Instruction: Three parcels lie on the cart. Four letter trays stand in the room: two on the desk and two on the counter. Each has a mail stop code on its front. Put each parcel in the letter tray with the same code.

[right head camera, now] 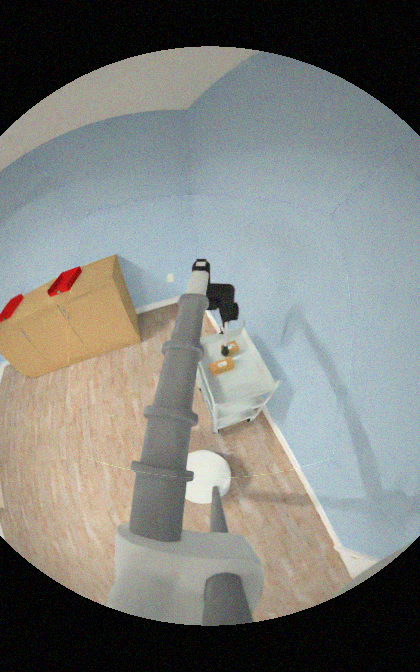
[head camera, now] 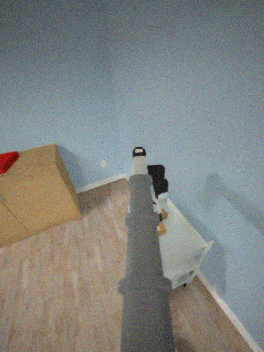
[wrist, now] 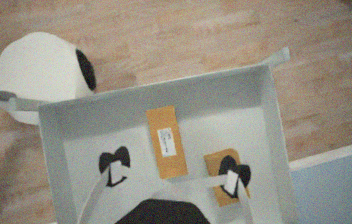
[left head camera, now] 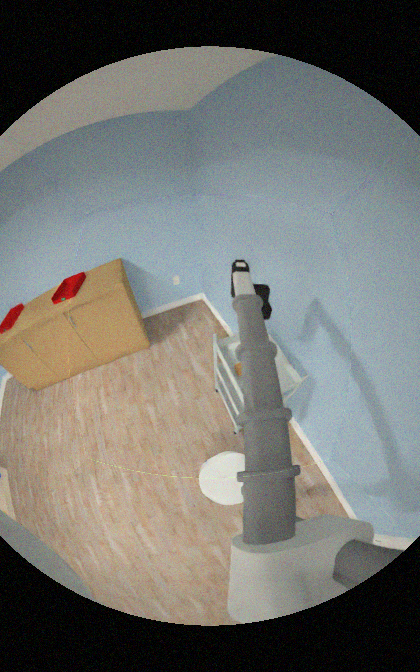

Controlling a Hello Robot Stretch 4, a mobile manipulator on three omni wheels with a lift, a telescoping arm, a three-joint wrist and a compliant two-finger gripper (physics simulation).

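Frame: origin at the robot's base, x ahead, y left, z up, level; millimetres.
Where they show: gripper, fingertip midpoint: (head camera: pixel 156 212) (wrist: pixel 174 164).
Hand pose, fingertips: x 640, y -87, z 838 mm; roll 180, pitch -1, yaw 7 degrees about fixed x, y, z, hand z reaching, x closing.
After its pixels a point has its place.
My gripper (wrist: pixel 174 164) @[x 640, y -87, z 838 mm] (right head camera: pixel 223 341) is open and empty, over the far end of the cart (head camera: pixel 185 245) @[x 534, y -261, z 635 mm] (left head camera: pixel 290 372) (right head camera: pixel 245 380) (wrist: pixel 225 125) @[x 733, y -32, z 635 mm]. A long orange-brown parcel (wrist: pixel 175 162) @[x 645, y -117, z 687 mm] (right head camera: pixel 216 370) with a white label lies between the fingertips' sides in the wrist view, a little further up. A second parcel (wrist: pixel 213 161) @[x 714, y -102, z 685 mm] (right head camera: pixel 236 346) lies partly hidden under the right fingertip. A third parcel does not show. Two red letter trays (left head camera: pixel 69 288) (left head camera: pixel 11 318) (right head camera: pixel 64 281) (right head camera: pixel 11 306) stand on the wooden counter (head camera: pixel 45 200) @[x 1128, y 1058, z 482 mm] (left head camera: pixel 110 310) (right head camera: pixel 105 305); their codes are too small to read.
A white round object (left head camera: pixel 222 477) (right head camera: pixel 207 475) (wrist: pixel 40 70) @[x 20, y 38, z 187 mm] stands on the floor near the cart. The blue wall (head camera: pixel 200 125) @[x 883, y -347, z 1265 mm] runs close along the cart's far side. Part of a light surface (left head camera: pixel 6 492) with something blue shows at the left edge.
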